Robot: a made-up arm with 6 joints. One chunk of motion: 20 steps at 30 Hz.
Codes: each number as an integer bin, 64 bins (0 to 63) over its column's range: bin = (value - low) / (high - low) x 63, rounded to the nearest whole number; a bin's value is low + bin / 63 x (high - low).
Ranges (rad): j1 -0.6..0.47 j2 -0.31..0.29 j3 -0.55..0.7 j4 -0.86..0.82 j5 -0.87..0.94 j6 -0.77..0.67
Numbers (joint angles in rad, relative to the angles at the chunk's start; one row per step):
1: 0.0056 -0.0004 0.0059 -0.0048 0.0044 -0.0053
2: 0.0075 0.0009 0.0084 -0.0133 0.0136 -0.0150
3: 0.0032 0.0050 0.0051 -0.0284 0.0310 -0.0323
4: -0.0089 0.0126 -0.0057 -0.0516 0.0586 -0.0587
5: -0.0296 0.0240 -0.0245 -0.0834 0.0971 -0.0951
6: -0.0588 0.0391 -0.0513 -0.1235 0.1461 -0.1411
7: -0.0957 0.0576 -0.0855 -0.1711 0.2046 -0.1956
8: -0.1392 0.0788 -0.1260 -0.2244 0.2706 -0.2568
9: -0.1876 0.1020 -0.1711 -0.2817 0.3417 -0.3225
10: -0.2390 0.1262 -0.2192 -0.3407 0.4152 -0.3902
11: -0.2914 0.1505 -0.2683 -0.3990 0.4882 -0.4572
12: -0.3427 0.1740 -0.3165 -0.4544 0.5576 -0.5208
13: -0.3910 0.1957 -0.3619 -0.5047 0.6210 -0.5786
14: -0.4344 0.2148 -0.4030 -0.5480 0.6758 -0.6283
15: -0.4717 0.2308 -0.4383 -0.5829 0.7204 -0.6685
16: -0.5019 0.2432 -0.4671 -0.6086 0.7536 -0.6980
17: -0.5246 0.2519 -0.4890 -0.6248 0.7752 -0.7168
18: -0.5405 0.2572 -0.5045 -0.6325 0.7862 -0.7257
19: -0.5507 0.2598 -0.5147 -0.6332 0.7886 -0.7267
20: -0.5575 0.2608 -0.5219 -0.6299 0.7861 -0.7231
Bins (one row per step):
1: 36 33 28 32 30 33
2: 36 33 28 32 31 33
3: 36 33 28 31 31 32
4: 35 34 27 30 32 31
5: 34 35 26 29 34 30
6: 32 37 25 28 35 28
7: 30 39 23 26 37 25
8: 27 41 21 24 40 22
9: 24 43 19 22 42 20
10: 21 46 17 19 45 17
11: 18 48 14 17 47 14
12: 15 51 12 15 50 11
13: 12 53 9 13 52 8
14: 10 55 7 12 54 6
15: 8 57 6 10 55 4
16: 6 58 4 9 57 3
17: 4 59 3 9 57 2
18: 4 60 2 9 58 2
19: 3 60 2 9 58 2
20: 3 60 1 9 58 2

